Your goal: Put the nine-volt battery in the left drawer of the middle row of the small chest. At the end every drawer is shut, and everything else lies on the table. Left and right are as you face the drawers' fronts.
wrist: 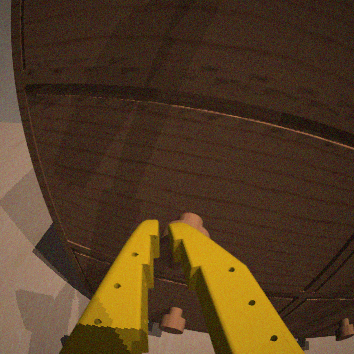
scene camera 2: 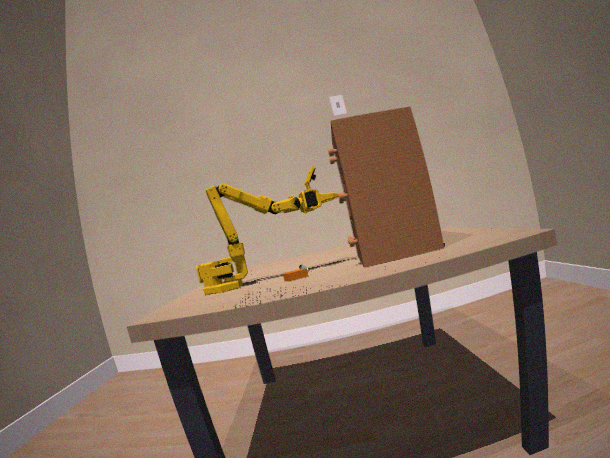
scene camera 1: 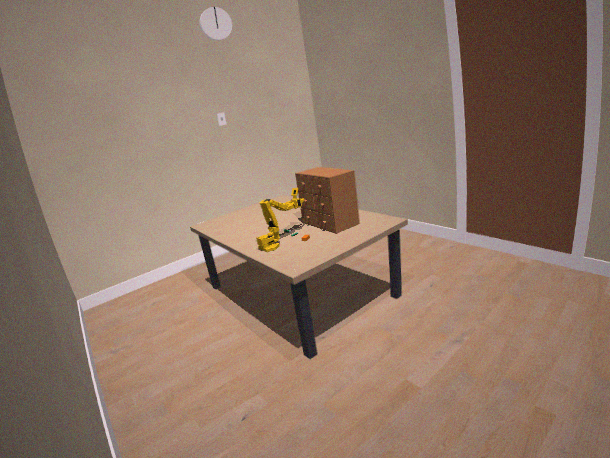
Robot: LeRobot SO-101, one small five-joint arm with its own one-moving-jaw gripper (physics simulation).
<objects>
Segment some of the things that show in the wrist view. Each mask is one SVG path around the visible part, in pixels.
A drawer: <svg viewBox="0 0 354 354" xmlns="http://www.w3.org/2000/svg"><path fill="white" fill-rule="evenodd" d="M26 94L32 129L44 176L60 223L69 241L116 257L131 233L143 220L157 219L159 227L159 257L153 258L153 269L184 276L181 262L173 261L167 232L167 225L169 223L184 222L209 237L245 264L262 290L299 293L325 267L354 232L354 134L301 116L254 104L159 88L93 83L49 83Z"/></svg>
A drawer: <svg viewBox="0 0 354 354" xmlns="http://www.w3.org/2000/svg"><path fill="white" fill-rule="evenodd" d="M265 294L276 312L293 299L293 296ZM153 274L153 287L147 288L147 318L159 321L158 328L168 333L181 334L184 327L208 331L195 289L188 290L186 281ZM75 249L74 253L93 292L95 292L112 262Z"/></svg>
</objects>
